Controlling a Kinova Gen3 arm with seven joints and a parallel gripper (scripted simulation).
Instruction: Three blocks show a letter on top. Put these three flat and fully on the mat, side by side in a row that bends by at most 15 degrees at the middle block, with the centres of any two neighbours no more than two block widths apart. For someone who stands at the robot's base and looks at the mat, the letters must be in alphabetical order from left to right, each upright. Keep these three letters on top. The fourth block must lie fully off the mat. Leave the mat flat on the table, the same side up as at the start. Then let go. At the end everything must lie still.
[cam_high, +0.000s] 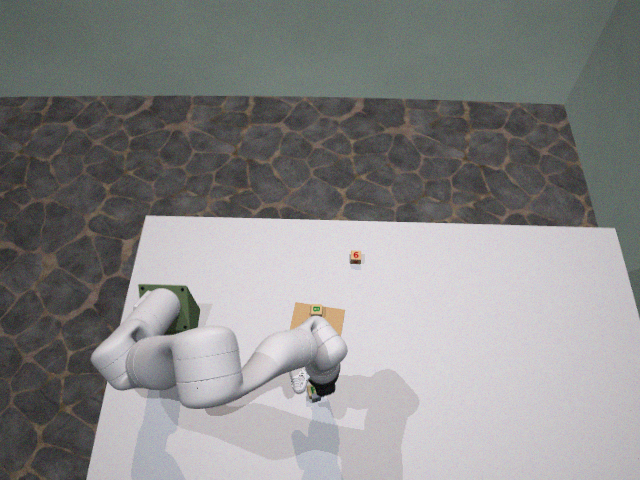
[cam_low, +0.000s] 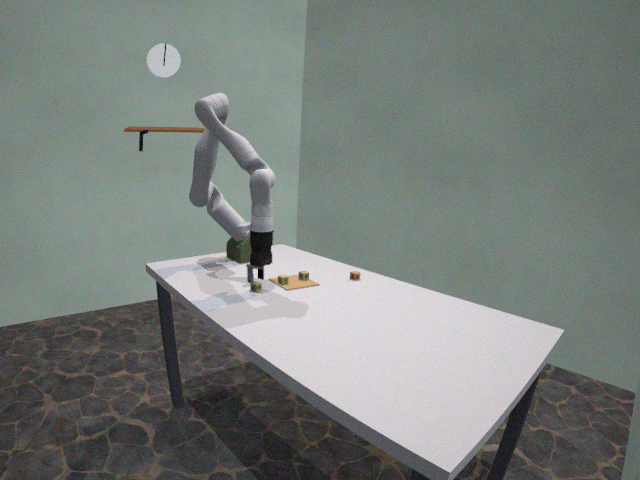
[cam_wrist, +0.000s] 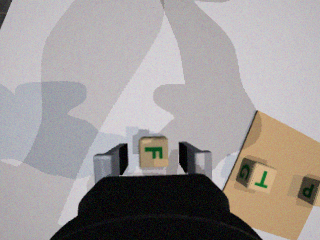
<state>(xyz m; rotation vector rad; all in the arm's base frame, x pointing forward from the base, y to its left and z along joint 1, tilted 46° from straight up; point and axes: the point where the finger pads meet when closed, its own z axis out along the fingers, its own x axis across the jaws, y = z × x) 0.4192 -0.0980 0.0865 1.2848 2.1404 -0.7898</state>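
The F block is 4 cm below my hand. From my hand the other things lie so: tan mat (2 cm behind, 17 cm to the left, 5 cm below); then 6 block (6 cm ahead, 40 cm to the left, 4 cm below); then B block (3 cm behind, 22 cm to the left, 4 cm below).
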